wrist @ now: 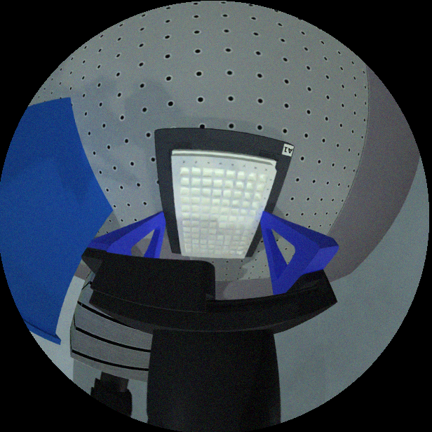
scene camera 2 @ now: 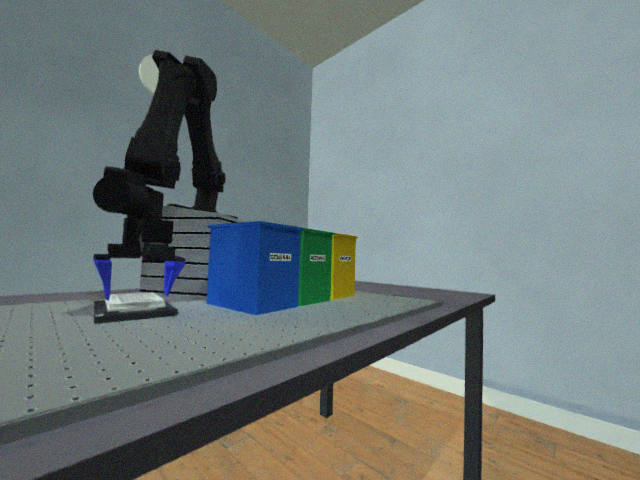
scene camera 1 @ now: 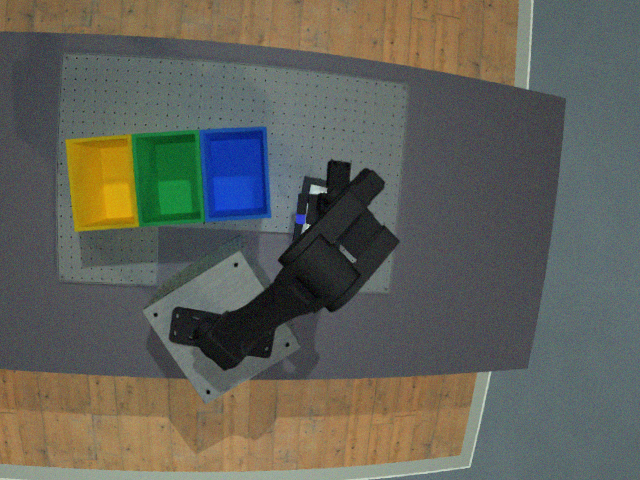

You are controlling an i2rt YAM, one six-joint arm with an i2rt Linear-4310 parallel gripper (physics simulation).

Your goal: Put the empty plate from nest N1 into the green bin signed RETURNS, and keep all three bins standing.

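The white plate, a grid of small wells, lies flat in a dark nest. A small corner tag in the wrist view seems to read A1. My gripper is open and points down. Its blue fingertips are on either side of the plate, low, near its top. In scene camera 1 the arm hides most of the plate and one finger. The green bin stands upright in the middle of the bin row, its inside without a plate; its sign is blurred.
The blue bin stands between the nest and the green bin, close to my gripper in the wrist view. The yellow bin stands upright at the far end. The arm's grey pedestal stands behind the row.
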